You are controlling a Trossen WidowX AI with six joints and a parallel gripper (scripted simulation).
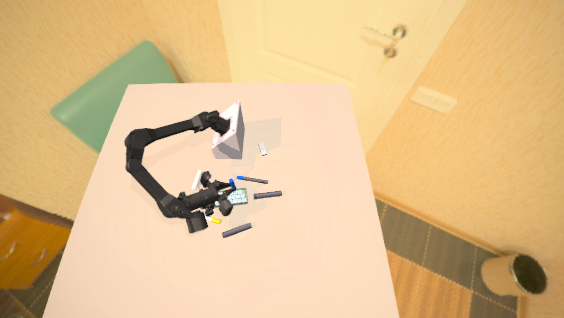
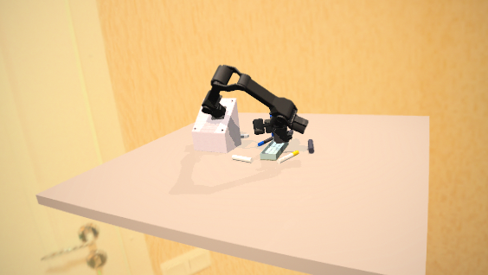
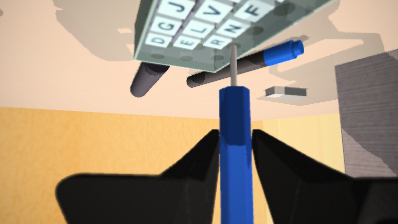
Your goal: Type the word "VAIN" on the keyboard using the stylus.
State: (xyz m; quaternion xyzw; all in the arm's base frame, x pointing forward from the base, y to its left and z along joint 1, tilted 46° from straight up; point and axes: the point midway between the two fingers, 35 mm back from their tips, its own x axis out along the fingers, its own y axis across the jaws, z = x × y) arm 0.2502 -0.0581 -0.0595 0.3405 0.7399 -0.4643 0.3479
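My gripper tip is now 7 cm past the blue-tipped grey pen, 5 cm to the right of it and 7 cm above it. Also, from my gripper tip: blue stylus 1 cm below; then white stick 7 cm behind, 18 cm to the right, 7 cm below; then yellow-tipped white pen 11 cm ahead, 11 cm to the right, 7 cm below.
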